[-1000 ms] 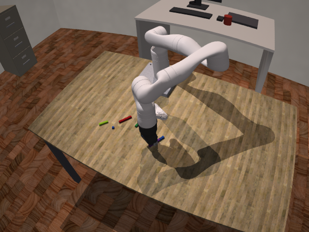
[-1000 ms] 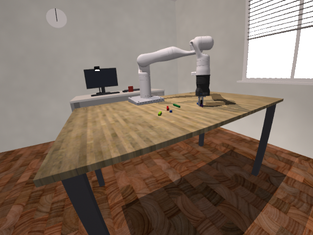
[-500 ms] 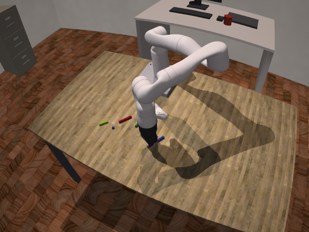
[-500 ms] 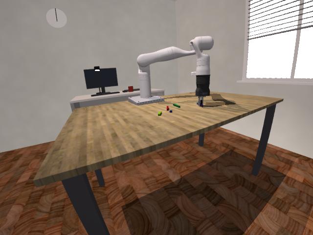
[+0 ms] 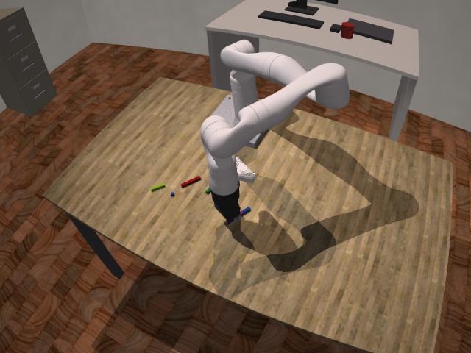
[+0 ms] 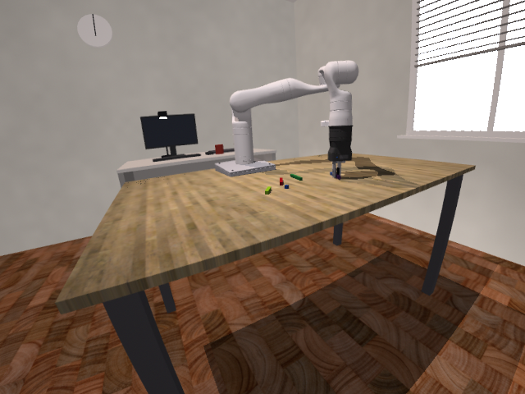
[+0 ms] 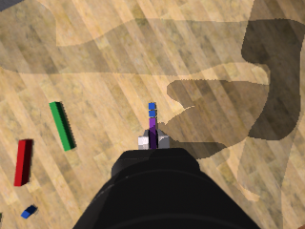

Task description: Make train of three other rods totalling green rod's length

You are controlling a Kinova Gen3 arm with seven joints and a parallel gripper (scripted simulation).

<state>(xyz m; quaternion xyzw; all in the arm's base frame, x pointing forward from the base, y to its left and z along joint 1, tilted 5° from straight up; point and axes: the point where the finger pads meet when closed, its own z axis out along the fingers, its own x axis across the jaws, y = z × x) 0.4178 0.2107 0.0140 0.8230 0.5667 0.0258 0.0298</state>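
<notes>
Now: the purple rod 10 mm below my hand. The rest, counted from my hand: green rod: 130 mm to the right, 70 mm behind, 10 mm below; then red rod: 200 mm to the right, 50 mm behind, 10 mm below; then lime rod: 290 mm to the right, 30 mm ahead, 10 mm below.
</notes>
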